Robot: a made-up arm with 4 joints. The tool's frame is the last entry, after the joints.
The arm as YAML. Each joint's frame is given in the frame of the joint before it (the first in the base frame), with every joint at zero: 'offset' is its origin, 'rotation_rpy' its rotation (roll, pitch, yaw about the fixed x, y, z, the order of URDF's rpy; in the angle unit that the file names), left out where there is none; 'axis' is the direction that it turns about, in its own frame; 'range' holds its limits. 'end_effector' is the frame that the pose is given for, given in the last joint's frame.
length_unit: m
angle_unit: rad
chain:
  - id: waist
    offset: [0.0, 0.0, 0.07]
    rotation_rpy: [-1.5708, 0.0, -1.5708]
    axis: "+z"
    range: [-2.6, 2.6]
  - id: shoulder
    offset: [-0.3, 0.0, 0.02]
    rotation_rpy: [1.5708, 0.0, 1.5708]
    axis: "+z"
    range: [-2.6, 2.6]
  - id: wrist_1
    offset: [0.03, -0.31, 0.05]
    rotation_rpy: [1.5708, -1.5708, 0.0]
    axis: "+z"
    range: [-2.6, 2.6]
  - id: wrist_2
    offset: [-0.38, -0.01, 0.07]
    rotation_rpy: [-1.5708, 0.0, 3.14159]
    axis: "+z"
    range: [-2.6, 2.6]
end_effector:
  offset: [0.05, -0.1, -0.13]
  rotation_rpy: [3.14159, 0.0, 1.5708]
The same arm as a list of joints. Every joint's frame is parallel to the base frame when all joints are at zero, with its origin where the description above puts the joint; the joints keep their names.
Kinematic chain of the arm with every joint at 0, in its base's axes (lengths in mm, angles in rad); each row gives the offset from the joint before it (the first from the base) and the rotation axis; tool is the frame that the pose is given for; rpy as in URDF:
waist: xyz 0 0 70 axis +x
shoulder: xyz 20 300 0 axis -y
wrist_1: xyz -310 -50 -30 axis -x
wrist_2: xyz -70 380 -10 axis -z
tool: xyz -100 50 130 rpy 0 0 0
Joint limits (rad, base to tool): -2.6..2.6 -2.6..2.6 -2.6..2.6 -2.6..2.6

